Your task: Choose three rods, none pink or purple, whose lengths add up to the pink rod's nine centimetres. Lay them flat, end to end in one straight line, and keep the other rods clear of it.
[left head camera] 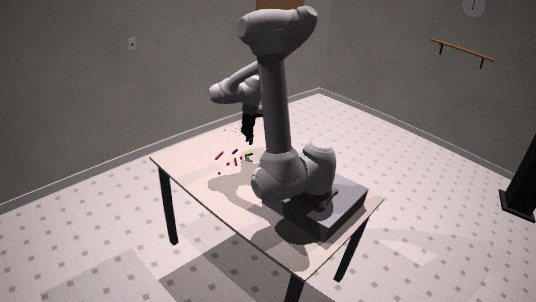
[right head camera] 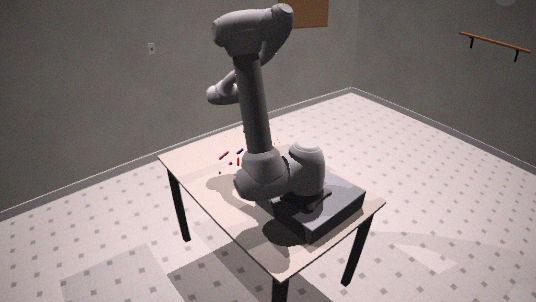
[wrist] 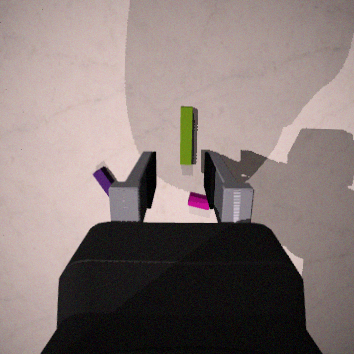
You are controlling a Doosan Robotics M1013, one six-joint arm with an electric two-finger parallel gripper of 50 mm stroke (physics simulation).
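Frame: origin at the arm's base, x right, y ahead, z up, level; metres.
Where they show: gripper, fingertip midpoint: (left head camera: 248, 142) (wrist: 179, 168); arm's base, link origin: (left head camera: 314, 194) (right head camera: 306, 195).
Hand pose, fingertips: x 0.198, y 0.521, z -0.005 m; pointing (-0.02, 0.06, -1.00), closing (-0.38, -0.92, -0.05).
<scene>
Each offset is from my fingertips to the top centre of the thing.
My gripper (left head camera: 249, 142) (wrist: 179, 168) is open and empty above the table, pointing down; the arm hides it in the right head view. A green rod {dx +0.005, dy -0.003, dz -0.073 m} (left head camera: 248, 154) (wrist: 186, 135) lies flat, ahead of and below the gap between the fingers. A short magenta rod {dx -0.058, dy +0.008, dz -0.073 m} (left head camera: 241, 157) (wrist: 198, 201) lies near it, partly behind the right finger in the wrist view. A purple rod {dx -0.025, dy +0.080, dz -0.073 m} (left head camera: 235, 151) (right head camera: 240, 151) (wrist: 103, 180) is partly hidden by the left finger there. A red rod {dx -0.113, dy +0.007, dz -0.073 m} (left head camera: 235, 161) (right head camera: 238, 161), a long pink rod {dx -0.122, dy +0.120, dz -0.073 m} (left head camera: 219, 155) (right head camera: 224, 155) and another short magenta rod {dx -0.157, dy +0.026, dz -0.073 m} (left head camera: 228, 164) (right head camera: 230, 163) lie apart.
A tiny blue piece {dx -0.261, dy +0.003, dz -0.073 m} (left head camera: 219, 173) (right head camera: 219, 172) lies nearer the table's long edge. The arm stands on a grey base block (left head camera: 350, 192) (right head camera: 345, 192). The arm's shadow covers the table around the green rod.
</scene>
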